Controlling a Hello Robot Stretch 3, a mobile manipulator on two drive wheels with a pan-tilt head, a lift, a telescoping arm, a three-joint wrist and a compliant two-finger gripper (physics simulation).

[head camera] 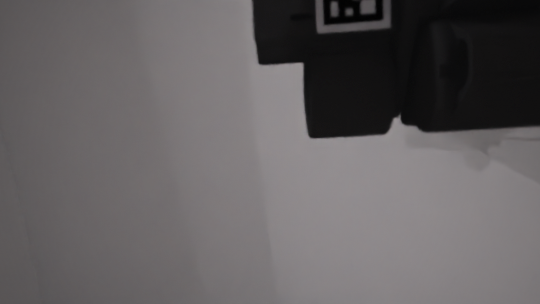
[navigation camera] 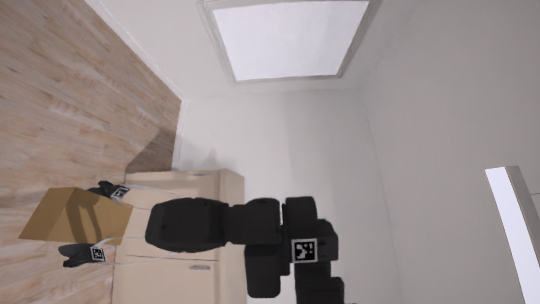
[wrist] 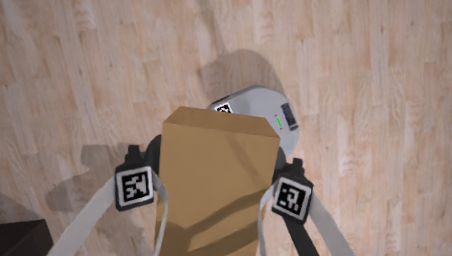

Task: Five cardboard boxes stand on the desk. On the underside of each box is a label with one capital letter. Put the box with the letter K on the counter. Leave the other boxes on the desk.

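Places are measured from the robot's base along level axes (x ahead, y left, z up), in millimetres.
Where they show: gripper, fingertip midpoint: (wrist: 216, 156).
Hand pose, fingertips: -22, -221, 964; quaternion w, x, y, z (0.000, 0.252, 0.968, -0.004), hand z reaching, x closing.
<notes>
After its pixels a point has its place, as x, y, z.
A brown cardboard box (navigation camera: 80, 215) {-2, -190, 1016} (wrist: 217, 200) {-21, -214, 1017} is held between the two fingertips of my gripper (navigation camera: 91, 220) {-22, -221, 964} (wrist: 216, 156) {-22, -221, 964}. The gripper is shut on it, one fingertip against each side. The box is up in the air, above the wooden floor in the wrist view. Its label does not show in these views, so its letter cannot be read. In the head camera view dark wrist parts show at the upper right, and the fingers and the box do not show there. The other boxes and the desk cannot be made out.
A beige cabinet (navigation camera: 160, 280) {-754, -917, 447} with handles stands behind the gripper in the navigation view; whether it is the counter is unclear. My round grey base (wrist: 257, 102) {-139, -110, 160} is on the floor beyond the box. A dark object (wrist: 25, 237) {1123, 35, 145} is at the lower left of the wrist view.
</notes>
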